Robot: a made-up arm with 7 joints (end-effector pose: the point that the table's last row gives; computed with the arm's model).
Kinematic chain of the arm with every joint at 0, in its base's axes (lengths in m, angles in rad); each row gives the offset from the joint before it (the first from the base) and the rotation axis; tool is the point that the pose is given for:
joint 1: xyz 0 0 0.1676 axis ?
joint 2: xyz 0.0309 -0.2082 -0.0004 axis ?
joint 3: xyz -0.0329 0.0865 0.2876 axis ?
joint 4: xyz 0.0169 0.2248 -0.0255 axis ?
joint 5: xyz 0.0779 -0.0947 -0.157 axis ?
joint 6: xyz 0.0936 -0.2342 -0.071 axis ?
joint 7: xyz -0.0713 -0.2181 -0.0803 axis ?
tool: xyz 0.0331 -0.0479 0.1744
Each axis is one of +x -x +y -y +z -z.
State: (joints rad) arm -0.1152 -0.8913 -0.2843 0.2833 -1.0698 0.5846 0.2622
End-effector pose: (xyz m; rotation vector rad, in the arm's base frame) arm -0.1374 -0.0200 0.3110 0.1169 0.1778 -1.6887
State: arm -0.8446 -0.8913 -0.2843 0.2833 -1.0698 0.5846 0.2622
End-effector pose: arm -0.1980 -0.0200 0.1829 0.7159 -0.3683 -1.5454
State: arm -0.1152 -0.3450 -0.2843 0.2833 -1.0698 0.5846 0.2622
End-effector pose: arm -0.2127 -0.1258 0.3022 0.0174 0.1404 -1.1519
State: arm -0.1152 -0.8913 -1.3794 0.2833 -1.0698 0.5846 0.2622
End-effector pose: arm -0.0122 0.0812 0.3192 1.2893 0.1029 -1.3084
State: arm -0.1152 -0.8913 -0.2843 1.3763 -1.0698 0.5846 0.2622
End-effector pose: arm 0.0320 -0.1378 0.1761 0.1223 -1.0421 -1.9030
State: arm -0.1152 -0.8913 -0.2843 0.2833 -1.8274 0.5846 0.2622
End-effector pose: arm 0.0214 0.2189 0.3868 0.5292 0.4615 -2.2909
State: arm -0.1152 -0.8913 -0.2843 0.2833 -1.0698 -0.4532 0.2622
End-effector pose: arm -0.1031 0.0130 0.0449 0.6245 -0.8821 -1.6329
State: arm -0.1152 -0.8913 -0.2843 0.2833 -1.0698 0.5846 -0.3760
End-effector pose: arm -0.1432 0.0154 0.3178 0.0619 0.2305 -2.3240
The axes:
joint 1: +y
joint 2: +z
joint 3: -x
joint 4: -y
joint 5: +z
joint 6: -x
joint 7: +z

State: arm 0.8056 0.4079 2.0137 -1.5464 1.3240 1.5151 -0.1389
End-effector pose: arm 0.3014 -0.3884 0.2506 -1.7834 1.5521 1.8356
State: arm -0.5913 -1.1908 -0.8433 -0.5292 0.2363 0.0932 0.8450
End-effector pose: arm 0.1928 -0.3178 0.1793 0.6845 -1.0347 0.3520
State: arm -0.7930 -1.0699 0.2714 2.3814 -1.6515 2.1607 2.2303
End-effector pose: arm -0.0736 -0.1791 0.5839 -0.1525 -0.7586 -0.4258
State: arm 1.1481 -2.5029 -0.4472 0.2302 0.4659 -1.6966 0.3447
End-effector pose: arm -0.2020 -0.5715 0.2410 -0.0619 -0.9445 -0.7436
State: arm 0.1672 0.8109 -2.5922 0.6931 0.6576 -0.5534 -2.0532
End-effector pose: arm 0.1095 0.3148 0.3098 -1.6199 -2.5055 0.6133
